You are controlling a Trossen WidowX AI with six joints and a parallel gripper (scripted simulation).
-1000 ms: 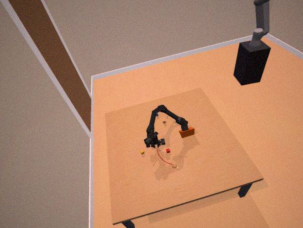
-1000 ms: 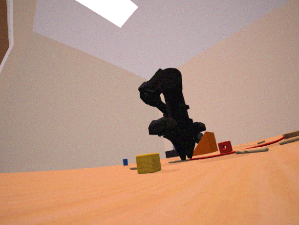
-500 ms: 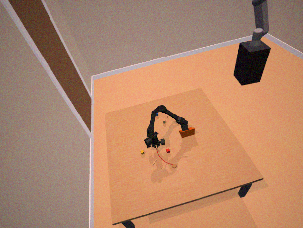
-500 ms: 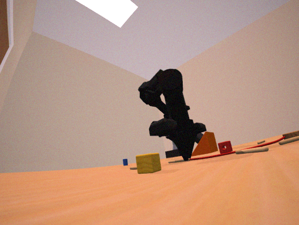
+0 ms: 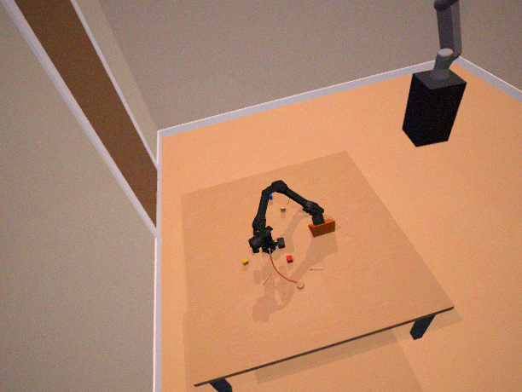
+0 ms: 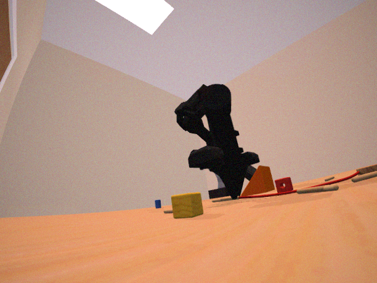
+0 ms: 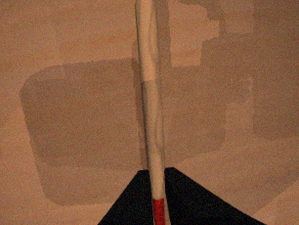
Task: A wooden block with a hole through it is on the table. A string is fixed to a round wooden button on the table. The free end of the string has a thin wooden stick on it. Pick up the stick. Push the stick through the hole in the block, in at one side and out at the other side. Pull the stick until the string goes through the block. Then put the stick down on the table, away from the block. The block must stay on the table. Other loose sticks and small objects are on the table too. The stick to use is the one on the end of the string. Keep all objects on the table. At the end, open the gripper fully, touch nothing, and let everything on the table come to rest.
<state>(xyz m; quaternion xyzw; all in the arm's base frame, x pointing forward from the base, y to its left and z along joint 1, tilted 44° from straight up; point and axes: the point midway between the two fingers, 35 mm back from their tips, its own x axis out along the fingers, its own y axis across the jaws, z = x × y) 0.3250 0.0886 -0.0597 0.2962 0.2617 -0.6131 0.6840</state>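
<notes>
My gripper tip is 100 mm past the red block, 70 mm to the right of it and 10 mm below it. Round my gripper tip: round wooden button: 230 mm to the left, 130 mm behind; yellow cube: 150 mm ahead, 30 mm to the left, 10 mm above; thin wooden stick: 10 mm to the right.
</notes>
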